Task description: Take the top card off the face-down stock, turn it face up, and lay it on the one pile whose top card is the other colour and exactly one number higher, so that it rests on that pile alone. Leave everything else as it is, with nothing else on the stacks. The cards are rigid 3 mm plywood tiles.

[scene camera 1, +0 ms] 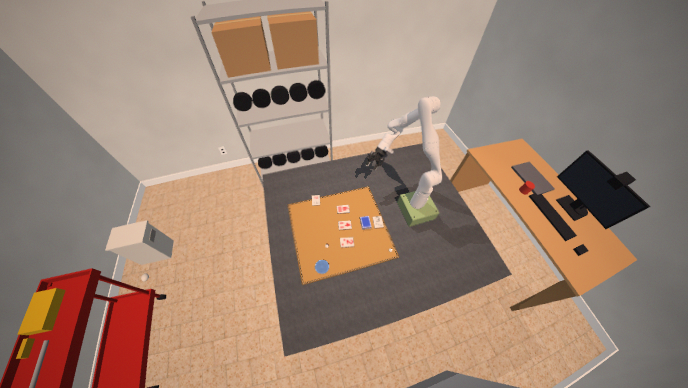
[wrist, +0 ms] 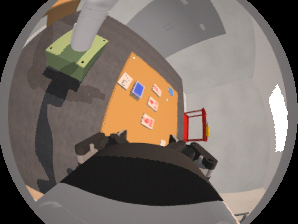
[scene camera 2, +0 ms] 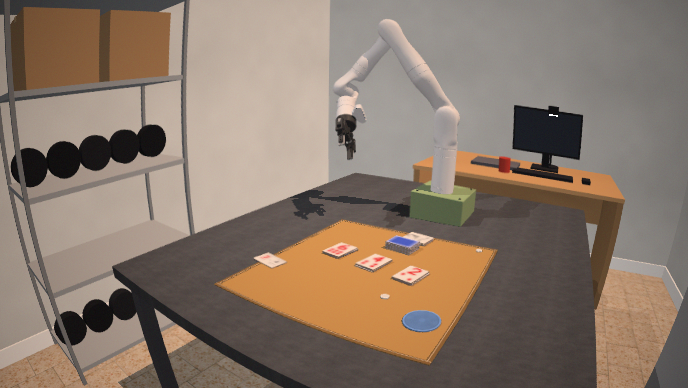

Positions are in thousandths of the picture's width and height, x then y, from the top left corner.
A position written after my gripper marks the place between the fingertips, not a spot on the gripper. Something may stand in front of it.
In view: my gripper (wrist: 495, 614) and an orange mat (scene camera 2: 483, 756).
The orange mat also shows in scene camera 1 (scene camera 1: 457, 584) and in the wrist view (wrist: 421, 502).
